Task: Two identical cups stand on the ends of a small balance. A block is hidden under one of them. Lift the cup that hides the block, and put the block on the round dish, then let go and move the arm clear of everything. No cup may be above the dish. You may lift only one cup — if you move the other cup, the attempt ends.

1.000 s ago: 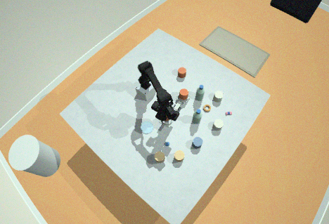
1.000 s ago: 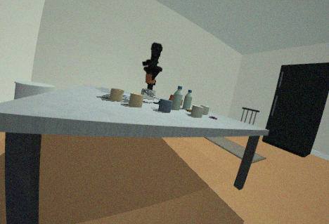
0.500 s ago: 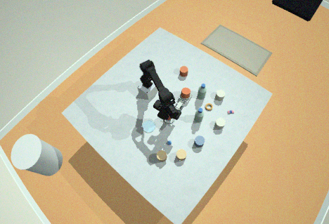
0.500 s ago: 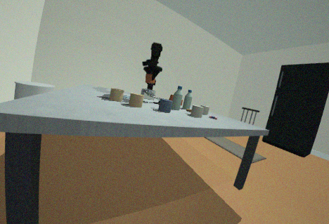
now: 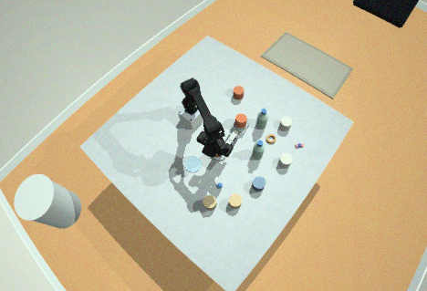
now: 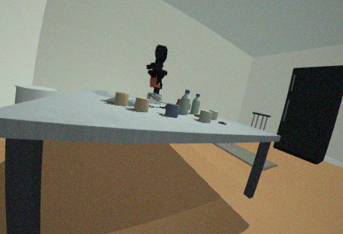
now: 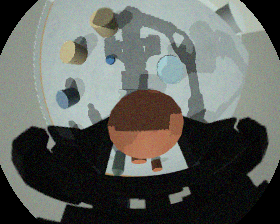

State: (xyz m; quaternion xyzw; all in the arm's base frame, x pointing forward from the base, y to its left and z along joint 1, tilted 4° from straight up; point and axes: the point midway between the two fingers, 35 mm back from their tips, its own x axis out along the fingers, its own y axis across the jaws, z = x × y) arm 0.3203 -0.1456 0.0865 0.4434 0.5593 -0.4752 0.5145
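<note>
Right now my gripper tip is 80 mm above the block and 20 mm to the right of it. The rest, counted from my gripper tip: small blue piece: 160 mm below, 110 mm ahead, 100 mm to the right; blue cup: 290 mm ahead, 130 mm below, 20 mm to the left; round pale blue dish: 160 mm below, 100 mm to the right, 100 mm behind.
</note>
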